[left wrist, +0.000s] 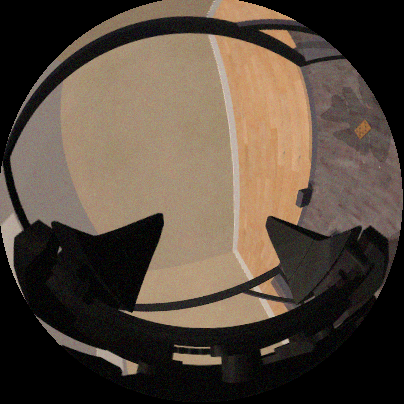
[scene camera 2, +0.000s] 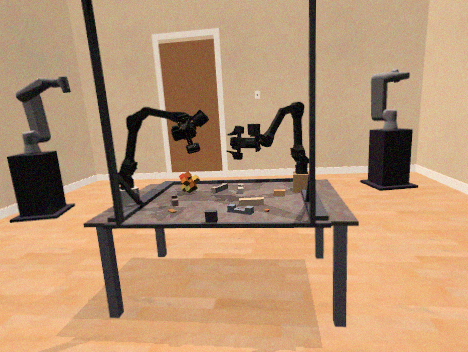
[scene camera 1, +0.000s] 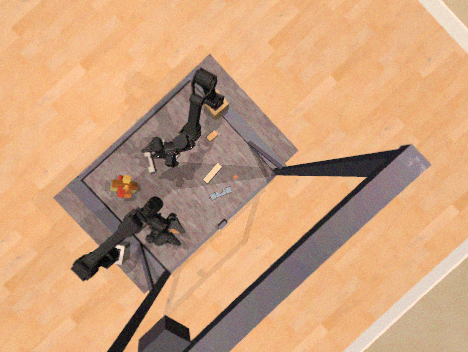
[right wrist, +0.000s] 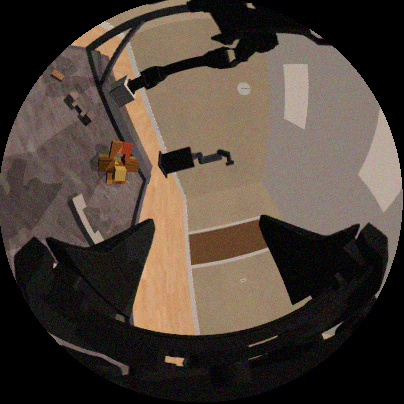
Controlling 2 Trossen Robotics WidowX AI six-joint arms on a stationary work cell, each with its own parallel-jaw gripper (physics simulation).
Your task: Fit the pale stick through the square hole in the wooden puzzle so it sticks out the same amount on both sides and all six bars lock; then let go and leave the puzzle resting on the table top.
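Places are measured from the left arm's base along level axes (x right, y ahead, z up), in centimetres.
Pixels of known places: left gripper, fingertip midpoint: (left wrist: 217, 220) (scene camera 2: 186, 139) (scene camera 1: 182, 239); right gripper, fingertip midpoint: (scene camera 2: 226, 142) (scene camera 1: 146, 154) (right wrist: 208, 222); left arm's base at its link origin: (scene camera 1: 113, 253) (right wrist: 130, 86); right arm's base at its link origin: (scene camera 2: 301, 172) (scene camera 1: 215, 102).
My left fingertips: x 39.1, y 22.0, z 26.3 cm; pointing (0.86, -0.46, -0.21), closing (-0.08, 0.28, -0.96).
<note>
Ahead of a thing's pixels: the offset from my left fingertips to its middle.
The wooden puzzle (scene camera 1: 124, 186) (scene camera 2: 189, 182) (right wrist: 119, 165), of crossed orange, red, yellow and brown bars, sits on the table near its far left part in scene camera 2; a gap shows between its bars in the right wrist view. The pale stick @(dx +4.8, dy +29.8, dz -34.2 cm) (scene camera 1: 213, 173) (scene camera 2: 251, 201) lies flat on the table, apart from the puzzle. My left gripper (scene camera 1: 181, 237) (scene camera 2: 186, 138) (left wrist: 217, 220) is open and empty, high above the table. My right gripper (scene camera 1: 146, 149) (scene camera 2: 231, 143) (right wrist: 208, 222) is open and empty, also raised, away from puzzle and stick.
White notched bars @(dx -31.5, dy +30.2, dz -34.2 cm) (scene camera 1: 150, 162) (scene camera 2: 219, 188) lie right of the puzzle in scene camera 2. A grey-blue notched bar @(dx +11.5, dy +19.4, dz -34.2 cm) (scene camera 1: 221, 193) (scene camera 2: 240, 209) lies near the stick. An orange block @(dx +1.0, dy +50.7, dz -34.3 cm) (scene camera 1: 212, 135) (scene camera 2: 279, 192), an orange tile (left wrist: 362, 129) and a dark block @(dx +15.6, dy +2.3, dz -32.6 cm) (scene camera 2: 211, 216) are also on the table.
</note>
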